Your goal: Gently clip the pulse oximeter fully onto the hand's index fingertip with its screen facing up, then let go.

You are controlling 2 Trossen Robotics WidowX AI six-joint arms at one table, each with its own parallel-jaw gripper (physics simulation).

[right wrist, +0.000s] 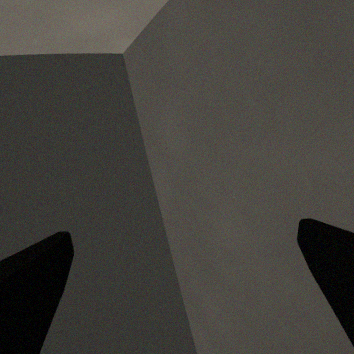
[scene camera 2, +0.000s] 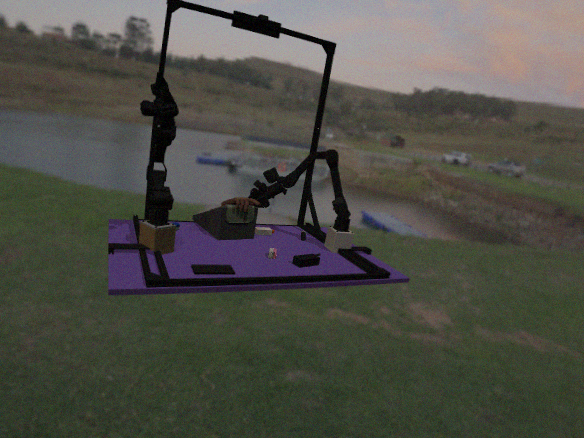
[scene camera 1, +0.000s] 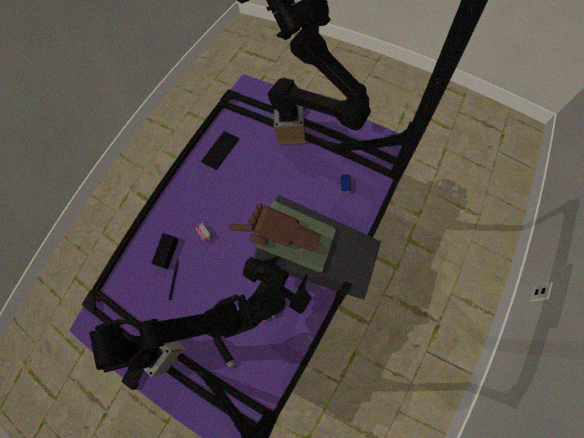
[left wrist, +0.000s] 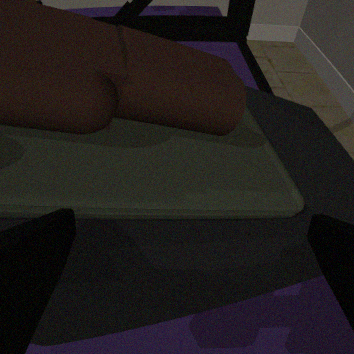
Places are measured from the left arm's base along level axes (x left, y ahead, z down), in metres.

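Pixels of known places: left gripper, between the fingertips: (scene camera 1: pixel 292 265) (left wrist: pixel 194 223); right gripper, between the fingertips: (right wrist: pixel 186 236) (scene camera 2: pixel 161 78); left arm's base, origin of its link: (scene camera 2: pixel 341 229) (scene camera 1: pixel 149 352); right arm's base, origin of its link: (scene camera 2: pixel 158 223) (scene camera 1: pixel 288 113).
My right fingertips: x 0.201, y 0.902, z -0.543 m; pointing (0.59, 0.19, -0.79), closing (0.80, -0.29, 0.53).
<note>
For each thing: its top centre in the pictures, then the offset to it from my right fingertips. "spot": a spot on its surface instead.
- green pad, a spot on its surface: (left wrist: pixel 175 175) spot: dx -0.380, dy -0.420, dz +0.519 m
- small pink-and-white object, centre of its top: (scene camera 1: pixel 202 231) (scene camera 2: pixel 273 249) dx -0.061, dy -0.522, dz +0.616 m
- small blue block, centre of its top: (scene camera 1: pixel 346 181) dx -0.349, dy -0.111, dz +0.616 m
- black flat box, centre of its top: (scene camera 2: pixel 213 268) (scene camera 1: pixel 219 149) dx +0.111, dy -0.245, dz +0.640 m
- black case, centre of its top: (scene camera 1: pixel 162 250) (scene camera 2: pixel 307 256) dx +0.010, dy -0.653, dz +0.613 m
- thin dark stick, centre of its top: (scene camera 1: pixel 173 279) dx -0.073, dy -0.706, dz +0.639 m
- dark cylinder, centre of its top: (scene camera 1: pixel 222 351) dx -0.355, dy -0.774, dz +0.621 m
- white box, centre of its top: (scene camera 2: pixel 265 228) dx -0.388, dy -0.573, dz +0.620 m
A brown hand (scene camera 1: pixel 277 225) (scene camera 2: pixel 242 202) (left wrist: pixel 50 75) lies on a green pad (scene camera 1: pixel 325 250) (left wrist: pixel 175 175) on a dark sloped stand (scene camera 1: pixel 362 260) (scene camera 2: pixel 215 225) (left wrist: pixel 150 250). Its index finger (scene camera 1: pixel 240 227) points left in scene camera 1, its tip bare. A small pink-and-white object (scene camera 1: pixel 204 232) (scene camera 2: pixel 272 253) lies beyond that fingertip; a small blue block (scene camera 1: pixel 345 183) lies above the stand. Which is the oximeter is too small to tell. My left gripper (scene camera 1: pixel 291 266) (left wrist: pixel 194 223) is open and empty over the stand's near edge. My right gripper (right wrist: pixel 186 236) is open and empty, raised away from the table.
A black flat box (scene camera 1: pixel 220 150) (scene camera 2: pixel 213 269), a black case (scene camera 1: pixel 165 251) (scene camera 2: pixel 306 260), a thin dark stick (scene camera 1: pixel 173 280) and a dark cylinder (scene camera 1: pixel 223 350) lie on the purple table. A white box (scene camera 2: pixel 264 231) is mostly hidden beneath the left arm in scene camera 1. Black rails border the table.
</note>
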